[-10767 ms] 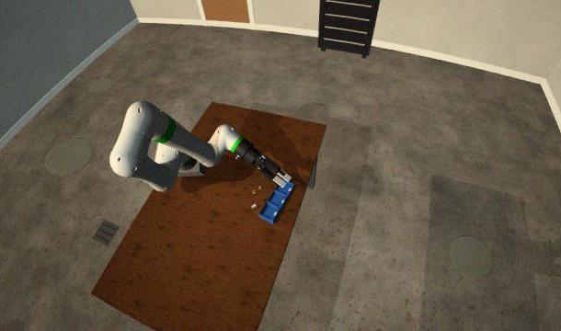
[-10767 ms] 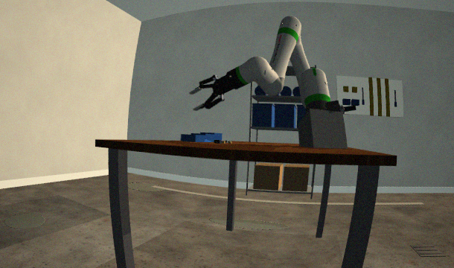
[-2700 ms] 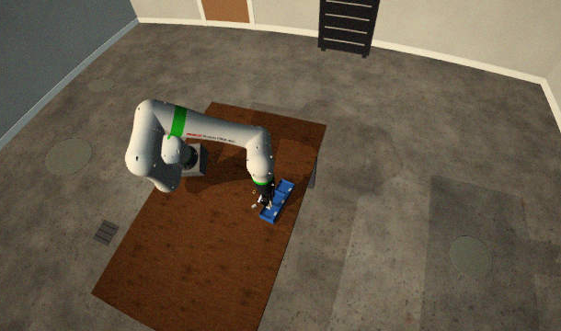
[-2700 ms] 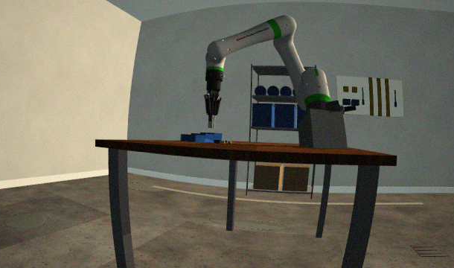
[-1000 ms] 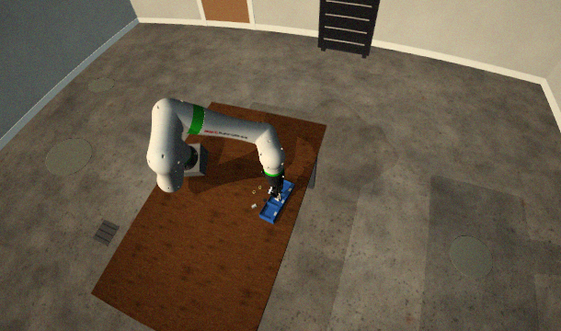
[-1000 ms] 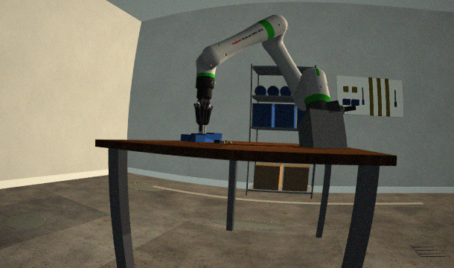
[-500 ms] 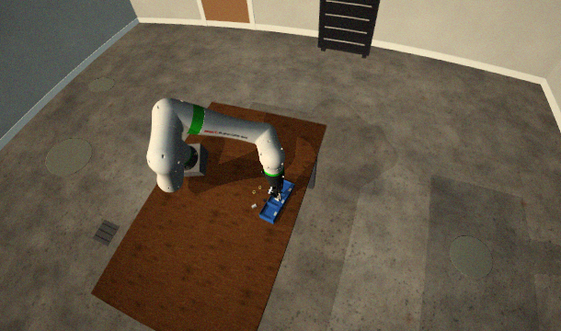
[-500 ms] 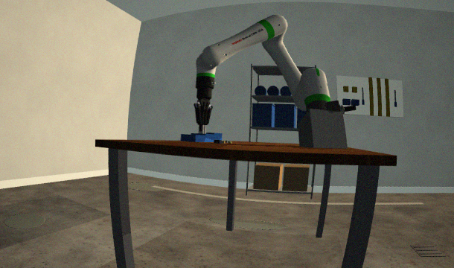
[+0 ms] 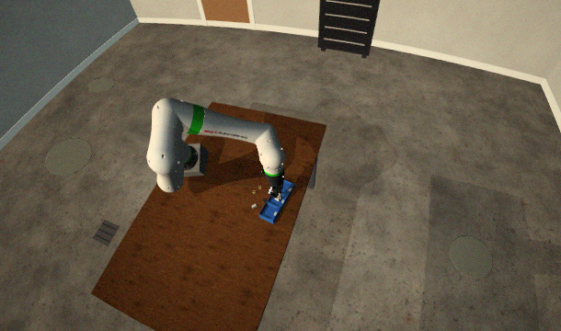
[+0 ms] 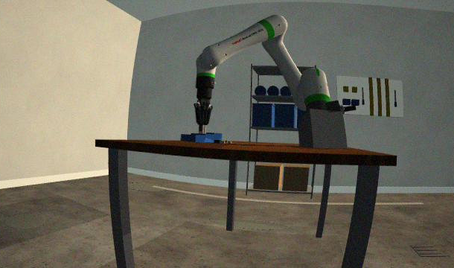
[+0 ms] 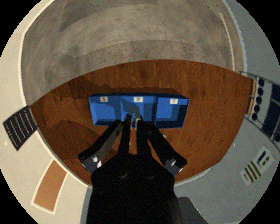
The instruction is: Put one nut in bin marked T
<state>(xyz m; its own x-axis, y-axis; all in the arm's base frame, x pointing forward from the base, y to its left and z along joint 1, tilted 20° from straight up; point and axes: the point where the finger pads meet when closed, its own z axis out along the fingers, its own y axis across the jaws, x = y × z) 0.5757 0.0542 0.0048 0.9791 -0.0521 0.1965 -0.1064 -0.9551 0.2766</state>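
The blue bin row lies 1 cm to the right of my hand and 3 cm below it. Also, from my hand: pale nut (10 cm behind, 9 cm to the right, 4 cm below); then dark part (15 cm behind, 11 cm to the left, 4 cm below).
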